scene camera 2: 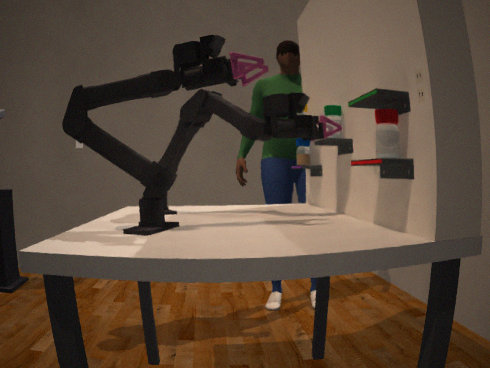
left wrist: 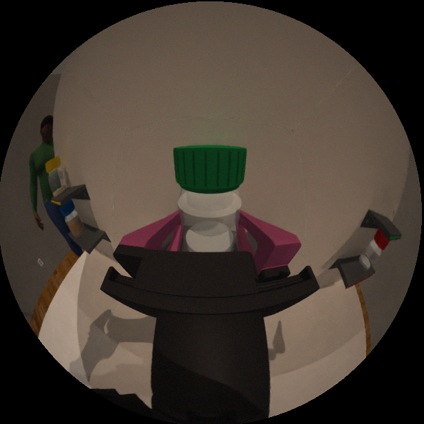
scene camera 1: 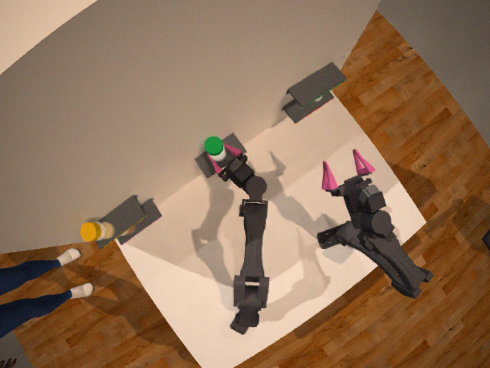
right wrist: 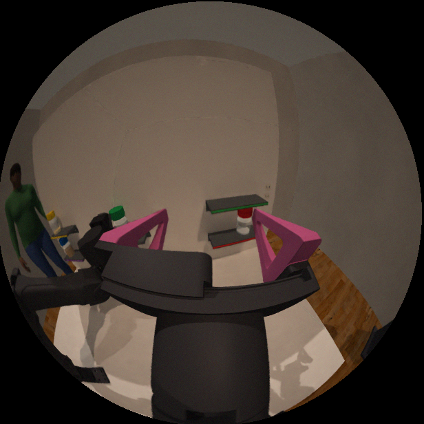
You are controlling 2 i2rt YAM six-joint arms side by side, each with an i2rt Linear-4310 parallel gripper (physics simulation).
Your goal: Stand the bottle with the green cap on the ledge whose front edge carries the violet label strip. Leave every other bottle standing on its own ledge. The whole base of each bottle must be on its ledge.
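Places are measured from the left arm's base along level axes (x back, y down, z right), in centimetres.
Where they show: left gripper, fingertip midpoint: [scene camera 2: 337, 128]; right gripper, fingertip midpoint: [scene camera 2: 266, 65] [scene camera 1: 339, 155]; right arm's base, link origin: [scene camera 2: 152, 229] [scene camera 1: 340, 233].
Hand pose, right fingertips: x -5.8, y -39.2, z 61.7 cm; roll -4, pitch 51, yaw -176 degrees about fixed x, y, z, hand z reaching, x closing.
Note:
Things, the pixels of their top centre, and the offset from my right fingertips. "spot": a spot on its surface instead.
- green-capped bottle, top centre: [scene camera 1: 213, 144] [scene camera 2: 332, 106] dx -32.5, dy +6.0, dz -13.1 cm
- yellow-strip ledge, top centre: [scene camera 1: 115, 222] dx -49.0, dy +9.6, dz -49.2 cm
- blue-capped bottle, top centre: [scene camera 2: 302, 138] dx -50.1, dy +13.1, dz -52.1 cm
- yellow-capped bottle, top centre: [scene camera 1: 88, 231] dx -50.1, dy -1.0, dz -52.6 cm
- red-capped bottle, top centre: [scene camera 2: 386, 110] dx -13.4, dy +13.1, dz +26.4 cm
- red-strip ledge, surface spot: [scene camera 2: 400, 169] spot: dx -16.7, dy +25.7, dz +27.2 cm
- green-strip ledge, top centre: [scene camera 2: 376, 97] [scene camera 1: 318, 83] dx -14.4, dy +9.6, dz +22.9 cm
The green-capped bottle [scene camera 1: 214, 145] [scene camera 2: 333, 111] [left wrist: 210, 170] [right wrist: 117, 213] is upright at the middle ledge [scene camera 1: 202, 164] [scene camera 2: 345, 145]; its base is hidden. My left gripper [scene camera 1: 218, 152] [left wrist: 209, 213] is shut on this bottle, one finger against each side below the cap. The violet-strip ledge [scene camera 1: 152, 215] [scene camera 2: 315, 171] [left wrist: 95, 239] is at the left in scene camera 1, partly under a yellow-strip ledge [scene camera 1: 122, 217] [left wrist: 77, 194]. A blue-capped bottle [scene camera 2: 303, 142] [left wrist: 75, 225] stands on the violet-strip ledge. My right gripper [scene camera 1: 340, 156] [scene camera 2: 265, 65] [right wrist: 209, 213] is open and empty, away from the ledges.
A yellow-capped bottle [scene camera 1: 90, 231] [left wrist: 56, 175] [right wrist: 52, 220] stands on the yellow-strip ledge. A red-capped bottle [scene camera 2: 387, 135] [right wrist: 244, 215] stands on the red-strip ledge [scene camera 2: 400, 169], under a green-strip ledge [scene camera 1: 317, 85] [scene camera 2: 395, 100] [right wrist: 235, 202]. The ledges are fixed to the wall behind the table.

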